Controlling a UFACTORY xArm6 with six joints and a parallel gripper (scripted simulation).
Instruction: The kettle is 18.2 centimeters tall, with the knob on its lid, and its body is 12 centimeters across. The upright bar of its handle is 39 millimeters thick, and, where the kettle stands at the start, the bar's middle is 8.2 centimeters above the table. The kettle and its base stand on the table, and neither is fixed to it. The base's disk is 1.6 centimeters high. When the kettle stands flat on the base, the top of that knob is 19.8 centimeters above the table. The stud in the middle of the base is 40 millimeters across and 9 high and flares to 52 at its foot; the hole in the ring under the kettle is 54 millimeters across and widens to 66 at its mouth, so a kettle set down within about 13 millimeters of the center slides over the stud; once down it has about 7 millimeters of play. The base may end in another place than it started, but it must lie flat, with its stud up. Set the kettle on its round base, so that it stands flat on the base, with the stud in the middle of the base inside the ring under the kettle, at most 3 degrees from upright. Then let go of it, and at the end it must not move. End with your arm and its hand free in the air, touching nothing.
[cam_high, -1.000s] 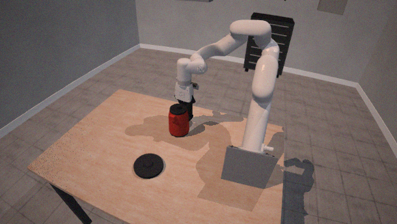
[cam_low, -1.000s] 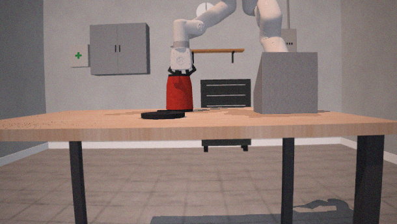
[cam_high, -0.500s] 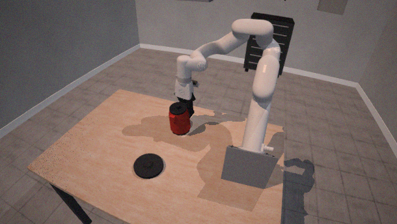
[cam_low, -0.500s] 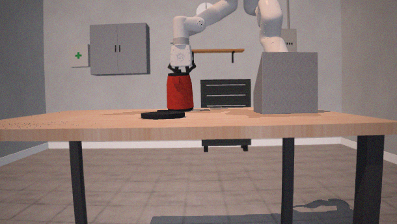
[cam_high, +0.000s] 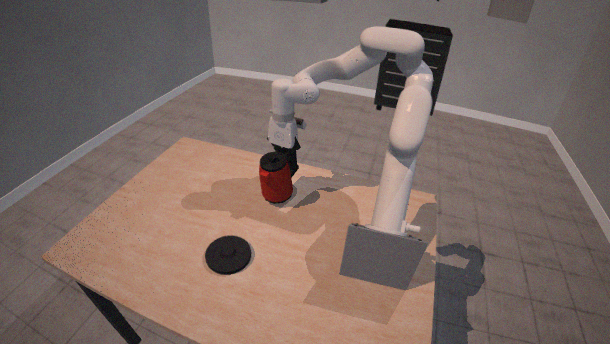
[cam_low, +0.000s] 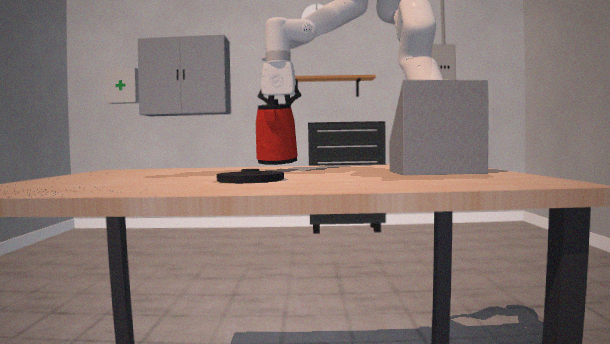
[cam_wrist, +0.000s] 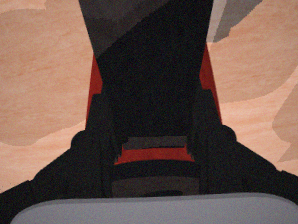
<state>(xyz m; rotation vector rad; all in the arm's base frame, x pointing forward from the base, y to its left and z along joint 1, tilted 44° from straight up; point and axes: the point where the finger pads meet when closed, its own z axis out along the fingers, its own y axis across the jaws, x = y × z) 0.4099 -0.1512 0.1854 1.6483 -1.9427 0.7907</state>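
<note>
The red kettle is 3 cm to the left of my hand and 5 cm below it. The rest, counted from my hand: black round base (5 cm ahead, 37 cm to the left, 16 cm below).
</note>
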